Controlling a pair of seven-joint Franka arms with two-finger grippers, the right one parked.
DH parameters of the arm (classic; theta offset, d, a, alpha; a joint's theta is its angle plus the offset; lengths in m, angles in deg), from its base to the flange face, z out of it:
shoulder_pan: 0 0.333 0 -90
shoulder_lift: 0 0 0 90
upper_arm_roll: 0 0.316 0.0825 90
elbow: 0 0 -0.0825 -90
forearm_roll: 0 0.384 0 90
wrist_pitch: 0 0 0.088 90
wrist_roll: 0 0.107 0 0
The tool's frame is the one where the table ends.
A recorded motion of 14 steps. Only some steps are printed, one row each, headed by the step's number.
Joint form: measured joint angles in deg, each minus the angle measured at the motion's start. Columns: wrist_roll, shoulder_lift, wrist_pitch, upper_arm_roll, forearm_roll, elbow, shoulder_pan.
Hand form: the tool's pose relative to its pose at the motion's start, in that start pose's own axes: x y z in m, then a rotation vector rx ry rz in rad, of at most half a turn. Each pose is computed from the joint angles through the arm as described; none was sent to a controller.
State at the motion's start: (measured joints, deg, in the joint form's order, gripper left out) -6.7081 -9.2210 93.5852 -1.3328 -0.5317 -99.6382 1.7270
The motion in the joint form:
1: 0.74 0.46 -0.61 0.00 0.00 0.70 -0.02
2: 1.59 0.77 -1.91 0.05 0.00 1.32 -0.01
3: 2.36 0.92 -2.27 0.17 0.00 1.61 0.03
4: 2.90 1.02 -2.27 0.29 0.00 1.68 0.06
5: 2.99 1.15 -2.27 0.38 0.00 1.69 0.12
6: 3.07 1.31 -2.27 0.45 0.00 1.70 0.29
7: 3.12 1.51 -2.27 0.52 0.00 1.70 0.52
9: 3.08 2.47 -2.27 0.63 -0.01 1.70 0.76
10: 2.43 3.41 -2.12 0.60 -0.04 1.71 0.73
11: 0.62 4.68 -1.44 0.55 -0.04 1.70 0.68
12: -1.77 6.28 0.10 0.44 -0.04 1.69 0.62
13: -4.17 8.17 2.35 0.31 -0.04 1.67 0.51
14: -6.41 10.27 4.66 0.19 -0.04 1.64 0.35
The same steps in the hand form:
1: 0.0016 0.0003 -0.0007 0.0005 -0.0064 0.0133
2: 0.0012 -0.0003 -0.0010 0.0020 -0.0236 0.0272
3: 0.0017 -0.0017 -0.0015 0.0020 -0.0275 0.0379
4: 0.0024 -0.0031 -0.0012 0.0017 -0.0280 0.0447
5: 0.0032 -0.0044 0.0000 0.0017 -0.0301 0.0436
6: 0.0042 -0.0066 0.0013 0.0018 -0.0327 0.0408
7: 0.0054 -0.0092 0.0032 0.0021 -0.0361 0.0364
9: 0.0102 -0.0121 0.0120 0.0030 -0.0528 0.0295
10: 0.0147 -0.0112 0.0205 0.0038 -0.0664 0.0191
11: 0.0214 -0.0097 0.0317 0.0056 -0.0768 -0.0110
12: 0.0308 -0.0074 0.0450 0.0071 -0.0779 -0.0500
13: 0.0423 -0.0042 0.0606 0.0074 -0.0720 -0.0880
14: 0.0539 -0.0005 0.0786 0.0075 -0.0689 -0.1226

